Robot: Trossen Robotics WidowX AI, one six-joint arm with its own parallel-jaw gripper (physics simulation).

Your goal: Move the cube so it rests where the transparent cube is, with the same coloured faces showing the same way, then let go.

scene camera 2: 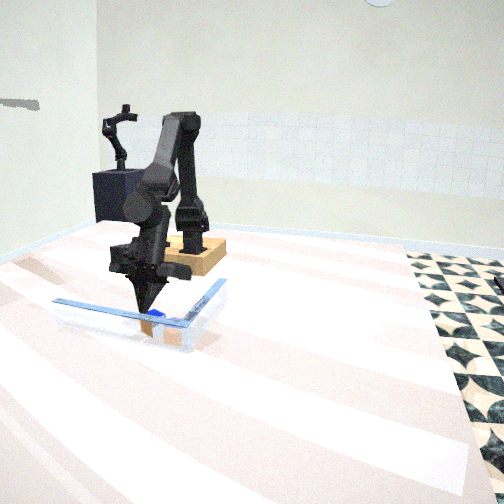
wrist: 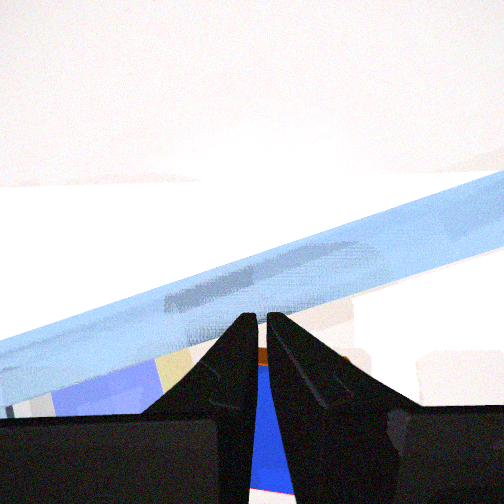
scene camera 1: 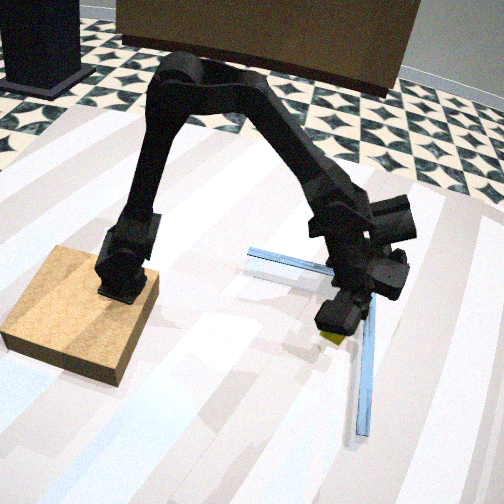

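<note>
The cube sits under my gripper, mostly hidden. Its yellow face [scene camera 1: 333,338] shows in scene camera 1, its orange side [scene camera 2: 153,324] in scene camera 2, and a blue face [wrist: 266,425] between the fingers in the wrist view. My gripper [scene camera 1: 340,315] points down and is shut on the cube at the floor; it also shows in scene camera 2 [scene camera 2: 146,300] and in the wrist view [wrist: 256,335]. The transparent cube [scene camera 2: 172,315] is a faint box with blue edges [scene camera 1: 363,370] around the spot. I cannot tell whether the cube's faces match it.
The arm's base stands on a wooden block [scene camera 1: 80,310] at the left. A dark pedestal [scene camera 1: 45,45] and a brown wall panel [scene camera 1: 270,30] stand at the back. A second dark arm on a box [scene camera 2: 118,190] is far off.
</note>
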